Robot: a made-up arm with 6 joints.
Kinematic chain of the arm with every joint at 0, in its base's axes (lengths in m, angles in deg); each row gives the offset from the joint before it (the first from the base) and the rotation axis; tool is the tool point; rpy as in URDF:
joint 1: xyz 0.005 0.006 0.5 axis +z
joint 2: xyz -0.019 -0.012 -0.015 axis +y
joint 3: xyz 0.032 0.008 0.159 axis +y
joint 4: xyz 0.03 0 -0.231 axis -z
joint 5: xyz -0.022 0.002 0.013 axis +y
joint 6: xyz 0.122 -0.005 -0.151 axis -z
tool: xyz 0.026 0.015 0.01 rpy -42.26 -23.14 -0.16
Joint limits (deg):
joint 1: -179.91..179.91
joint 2: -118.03..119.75
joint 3: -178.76..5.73
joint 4: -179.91..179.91
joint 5: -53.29..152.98
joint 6: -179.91..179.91
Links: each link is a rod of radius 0.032 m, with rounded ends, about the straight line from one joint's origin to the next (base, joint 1, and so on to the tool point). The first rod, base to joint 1, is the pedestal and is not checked.
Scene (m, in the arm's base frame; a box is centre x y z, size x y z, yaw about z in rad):
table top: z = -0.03
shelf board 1: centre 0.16 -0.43 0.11 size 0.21 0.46 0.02 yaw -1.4
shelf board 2: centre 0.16 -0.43 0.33 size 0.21 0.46 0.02 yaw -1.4
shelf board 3: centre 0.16 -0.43 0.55 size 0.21 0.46 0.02 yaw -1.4
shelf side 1: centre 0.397 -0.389 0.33 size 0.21 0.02 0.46 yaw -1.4
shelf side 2: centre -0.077 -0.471 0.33 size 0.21 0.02 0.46 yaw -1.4
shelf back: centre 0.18 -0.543 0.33 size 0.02 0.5 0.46 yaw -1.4
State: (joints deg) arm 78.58 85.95 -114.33 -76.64 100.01 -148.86
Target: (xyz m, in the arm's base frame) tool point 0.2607 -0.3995 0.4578
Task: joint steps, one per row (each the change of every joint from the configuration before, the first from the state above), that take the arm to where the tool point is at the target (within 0.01 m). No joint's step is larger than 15 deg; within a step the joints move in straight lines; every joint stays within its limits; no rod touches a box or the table.
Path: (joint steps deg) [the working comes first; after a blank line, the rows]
Joints at the target: -37.57 68.20 -140.16 -92.74 89.32 -152.63
Straight joint move there: touches shelf side 1.

1: -14.81 -4.69 -1.85 1.34 8.05 0.04
2: -14.81 -4.70 -1.85 1.35 8.04 0.04
3: -14.82 -4.69 -1.85 1.34 8.05 0.03
4: -14.81 -4.70 -1.85 1.34 8.04 0.04
5: -14.81 -4.69 -1.85 1.34 8.05 0.04
6: -14.81 -4.69 -1.85 1.35 8.04 0.04
7: -6.82 2.60 -3.68 -6.04 -14.74 -1.00
8: -6.82 2.61 -3.68 -6.04 -14.74 -1.00
9: -6.82 2.60 -3.68 -6.04 -14.74 -1.00
10: -6.82 2.60 -3.69 -6.04 -14.74 -1.00

